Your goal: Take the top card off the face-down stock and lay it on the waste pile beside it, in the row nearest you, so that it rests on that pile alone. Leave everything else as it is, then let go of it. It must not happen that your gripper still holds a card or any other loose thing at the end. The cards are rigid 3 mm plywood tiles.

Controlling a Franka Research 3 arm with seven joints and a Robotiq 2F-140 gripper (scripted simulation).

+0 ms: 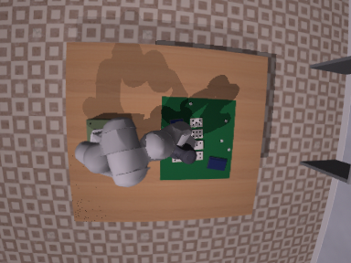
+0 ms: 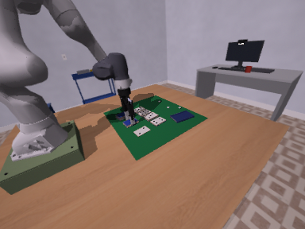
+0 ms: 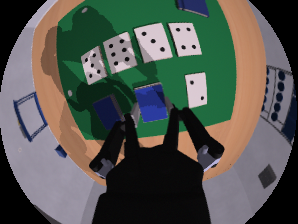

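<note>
Now: hand 3 cm above the blue-backed card. The rest, counted from my hand: green mat 16 cm ahead, 2 cm to the left, 6 cm below.
</note>
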